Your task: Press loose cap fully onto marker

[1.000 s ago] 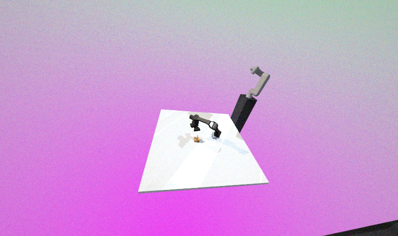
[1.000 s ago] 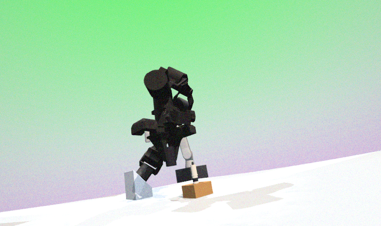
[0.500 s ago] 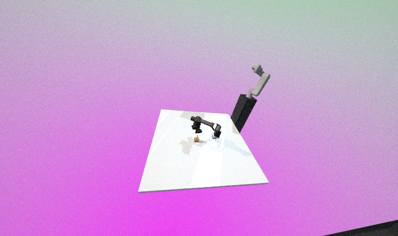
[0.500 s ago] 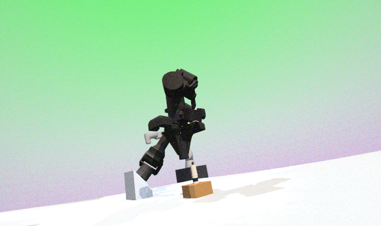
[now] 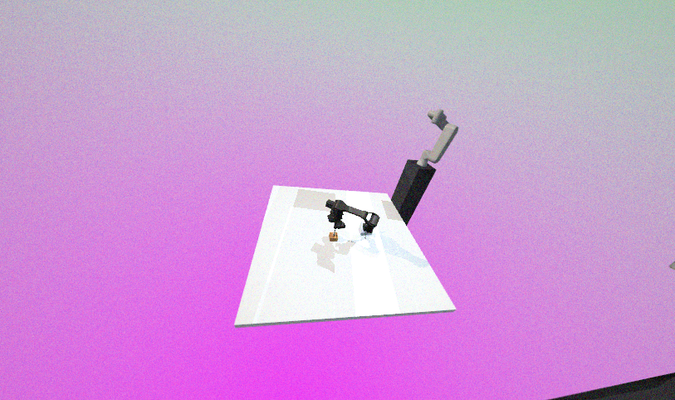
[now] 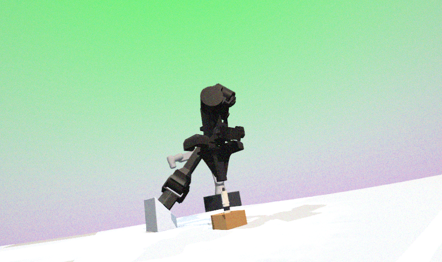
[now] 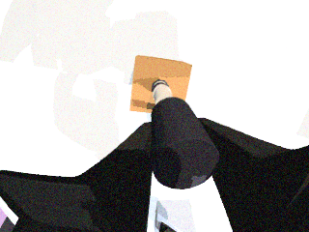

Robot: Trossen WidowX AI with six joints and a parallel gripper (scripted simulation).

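Right now the orange holder block is 110 mm below my gripper tip. Round my gripper tip: black cap 10 mm above.
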